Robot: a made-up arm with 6 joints. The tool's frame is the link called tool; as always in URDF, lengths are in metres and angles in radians.
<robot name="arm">
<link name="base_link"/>
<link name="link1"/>
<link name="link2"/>
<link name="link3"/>
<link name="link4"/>
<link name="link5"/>
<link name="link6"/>
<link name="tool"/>
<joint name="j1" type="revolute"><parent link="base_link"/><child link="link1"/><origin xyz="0 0 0.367" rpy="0 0 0"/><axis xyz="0 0 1"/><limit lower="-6.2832" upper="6.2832" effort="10" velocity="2.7"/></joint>
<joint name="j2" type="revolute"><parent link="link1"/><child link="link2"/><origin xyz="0 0 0" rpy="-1.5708 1.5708 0"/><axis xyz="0 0 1"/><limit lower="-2.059" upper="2.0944" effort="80" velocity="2.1"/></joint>
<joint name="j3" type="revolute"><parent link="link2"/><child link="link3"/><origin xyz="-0.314 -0.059 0" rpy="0 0 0"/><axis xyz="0 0 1"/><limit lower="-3.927" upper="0.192" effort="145" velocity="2.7"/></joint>
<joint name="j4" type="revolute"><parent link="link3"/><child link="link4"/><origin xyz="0.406 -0.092 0" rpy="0 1.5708 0"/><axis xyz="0 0 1"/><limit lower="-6.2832" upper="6.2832" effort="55" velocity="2.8"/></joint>
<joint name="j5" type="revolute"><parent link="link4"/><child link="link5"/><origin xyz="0 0 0" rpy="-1.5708 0 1.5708"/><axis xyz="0 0 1"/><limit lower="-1.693" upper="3.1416" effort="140" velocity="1.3"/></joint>
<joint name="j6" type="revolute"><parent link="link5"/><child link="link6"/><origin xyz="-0.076 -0.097 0" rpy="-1.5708 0 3.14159"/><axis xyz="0 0 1"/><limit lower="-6.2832" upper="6.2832" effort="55" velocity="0.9"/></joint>
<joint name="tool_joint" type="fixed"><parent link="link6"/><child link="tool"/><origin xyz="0 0 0" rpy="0 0 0"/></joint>
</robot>
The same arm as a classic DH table. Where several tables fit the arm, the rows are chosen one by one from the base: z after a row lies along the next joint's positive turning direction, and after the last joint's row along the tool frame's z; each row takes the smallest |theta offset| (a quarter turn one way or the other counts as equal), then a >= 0, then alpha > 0; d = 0 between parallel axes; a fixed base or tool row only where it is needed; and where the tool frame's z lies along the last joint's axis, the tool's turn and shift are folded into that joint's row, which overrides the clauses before.
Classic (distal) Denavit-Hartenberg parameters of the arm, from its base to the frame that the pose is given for. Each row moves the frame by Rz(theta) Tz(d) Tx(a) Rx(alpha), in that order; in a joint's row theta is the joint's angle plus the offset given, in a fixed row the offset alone. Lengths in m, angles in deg.
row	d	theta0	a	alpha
j1	0.367	0	0	-90
j2	0	-79.36	0.3195	0
j3	0	79.36	0.092	-90
j4	0.406	0	0	90
j5	0	0	0.076	-90
j6	0.097	0	0	0
Joint limits (deg, base to tool): -360..360 -117.97..120 -225..11 -360..360 -97..180 -360..360

